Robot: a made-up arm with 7 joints.
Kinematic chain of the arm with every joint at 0, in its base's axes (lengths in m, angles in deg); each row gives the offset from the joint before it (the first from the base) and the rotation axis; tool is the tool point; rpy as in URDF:
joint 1: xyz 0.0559 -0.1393 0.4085 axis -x
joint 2: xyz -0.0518 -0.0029 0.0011 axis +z
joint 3: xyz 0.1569 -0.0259 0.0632 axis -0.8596 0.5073 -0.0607
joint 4: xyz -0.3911 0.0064 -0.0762 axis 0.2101 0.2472 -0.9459
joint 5: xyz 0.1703 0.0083 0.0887 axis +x
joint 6: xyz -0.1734 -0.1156 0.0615 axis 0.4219 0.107 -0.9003
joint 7: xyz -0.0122 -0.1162 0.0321 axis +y
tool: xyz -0.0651 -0.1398 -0.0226 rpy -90 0 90
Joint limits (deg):
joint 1: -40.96..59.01
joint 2: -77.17..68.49
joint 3: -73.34..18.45
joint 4: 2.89..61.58
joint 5: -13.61..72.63
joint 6: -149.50..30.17
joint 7: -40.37..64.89
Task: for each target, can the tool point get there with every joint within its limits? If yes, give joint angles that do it. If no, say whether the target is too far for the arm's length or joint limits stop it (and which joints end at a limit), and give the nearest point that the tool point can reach.
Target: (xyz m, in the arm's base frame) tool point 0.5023 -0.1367 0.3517
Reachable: no: joint limits stop it (at a limit: joint 1, joint 2, joint 4) | nearest point 0.2864 -0.2268 0.2688 | short by 0.248 m
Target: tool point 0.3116 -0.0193 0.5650
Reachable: no: joint limits stop it (at a limit: joint 1, joint 2, joint 4, joint 7) | nearest point 0.2484 -0.0504 0.6100 | short by 0.084 m
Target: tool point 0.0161 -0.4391 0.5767
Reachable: yes | joints -10.05 19.95 -12.61 15.01 8.10 -108.52 9.66
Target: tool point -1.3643 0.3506 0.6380
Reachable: no: too far | nearest point -0.5852 0.0996 0.5260 | short by 0.826 m
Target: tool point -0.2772 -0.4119 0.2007
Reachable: yes | joints -13.42 -16.26 -42.07 14.96 -6.53 -42.17 -14.82
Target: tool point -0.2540 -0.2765 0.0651
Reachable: yes | joints -28.28 -13.22 -60.20 50.71 -7.05 -73.06 54.26
